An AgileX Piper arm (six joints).
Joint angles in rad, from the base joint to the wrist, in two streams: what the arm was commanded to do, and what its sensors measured. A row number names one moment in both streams.
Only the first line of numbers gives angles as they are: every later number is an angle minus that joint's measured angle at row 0.
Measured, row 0:
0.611 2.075 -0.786 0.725 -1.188 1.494
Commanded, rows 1 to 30:
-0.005 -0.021 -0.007 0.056 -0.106 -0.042
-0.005 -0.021 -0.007 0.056 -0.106 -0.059
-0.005 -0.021 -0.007 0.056 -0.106 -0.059
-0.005 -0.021 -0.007 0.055 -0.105 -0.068
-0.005 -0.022 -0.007 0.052 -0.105 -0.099
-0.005 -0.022 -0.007 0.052 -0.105 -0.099
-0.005 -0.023 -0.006 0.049 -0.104 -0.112
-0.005 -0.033 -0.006 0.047 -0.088 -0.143
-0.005 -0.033 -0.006 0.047 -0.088 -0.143
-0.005 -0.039 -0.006 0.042 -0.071 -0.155
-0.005 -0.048 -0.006 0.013 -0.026 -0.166
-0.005 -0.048 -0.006 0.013 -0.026 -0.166
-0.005 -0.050 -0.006 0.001 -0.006 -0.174
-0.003 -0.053 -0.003 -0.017 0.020 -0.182
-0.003 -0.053 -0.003 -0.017 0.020 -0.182
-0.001 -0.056 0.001 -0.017 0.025 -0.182
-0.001 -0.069 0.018 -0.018 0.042 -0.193
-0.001 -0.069 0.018 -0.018 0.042 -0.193
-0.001 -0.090 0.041 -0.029 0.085 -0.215
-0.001 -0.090 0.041 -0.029 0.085 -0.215
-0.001 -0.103 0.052 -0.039 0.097 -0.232
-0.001 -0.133 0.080 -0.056 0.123 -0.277
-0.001 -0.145 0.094 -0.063 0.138 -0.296
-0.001 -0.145 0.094 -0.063 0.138 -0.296
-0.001 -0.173 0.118 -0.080 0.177 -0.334
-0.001 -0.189 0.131 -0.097 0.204 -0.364
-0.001 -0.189 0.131 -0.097 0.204 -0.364
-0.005 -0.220 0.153 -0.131 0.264 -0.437
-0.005 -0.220 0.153 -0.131 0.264 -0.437
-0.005 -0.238 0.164 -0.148 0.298 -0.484
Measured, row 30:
-0.001 -0.188 0.137 -0.090 0.212 -0.366
